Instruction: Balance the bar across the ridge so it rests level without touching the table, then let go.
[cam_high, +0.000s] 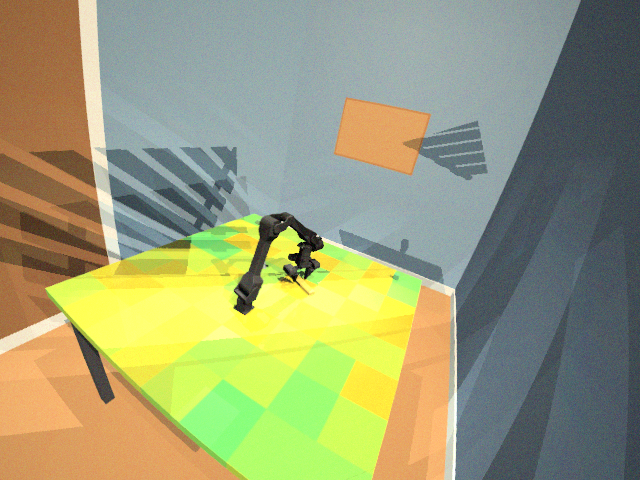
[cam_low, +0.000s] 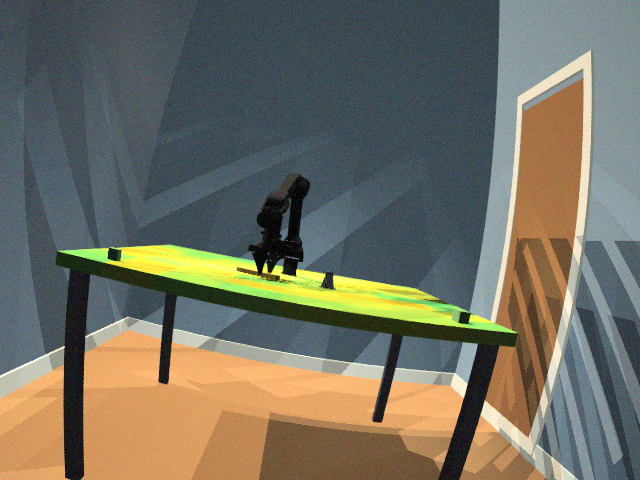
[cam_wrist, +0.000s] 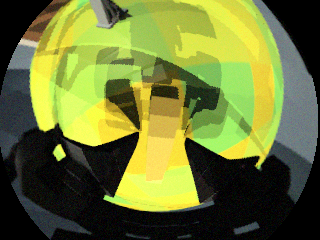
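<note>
Right now my gripper tip is 3 cm to the left of the bar and 1 cm past it.
</note>
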